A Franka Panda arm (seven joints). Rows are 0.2 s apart.
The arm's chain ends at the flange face. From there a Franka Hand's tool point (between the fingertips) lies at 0.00 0.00 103.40 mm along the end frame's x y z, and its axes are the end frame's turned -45 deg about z.
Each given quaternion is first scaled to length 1.
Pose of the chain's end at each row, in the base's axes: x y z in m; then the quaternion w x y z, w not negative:
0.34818 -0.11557 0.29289 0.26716 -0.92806 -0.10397 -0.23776
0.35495 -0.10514 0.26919 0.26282 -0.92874 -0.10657 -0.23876
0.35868 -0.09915 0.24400 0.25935 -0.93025 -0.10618 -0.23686
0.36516 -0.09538 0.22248 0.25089 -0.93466 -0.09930 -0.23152
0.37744 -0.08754 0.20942 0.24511 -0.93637 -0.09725 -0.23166
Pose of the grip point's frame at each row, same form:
0.38807 -0.05918 0.21594 0.15584 -0.81762 -0.45121 -0.32190
0.39502 -0.04940 0.19186 0.15144 -0.81726 -0.45387 -0.32116
0.39855 -0.04406 0.16611 0.14897 -0.81880 -0.45409 -0.31808
0.40476 -0.04213 0.14318 0.14319 -0.82551 -0.44942 -0.30991
0.41737 -0.03542 0.12954 0.13780 -0.82788 -0.44818 -0.30783

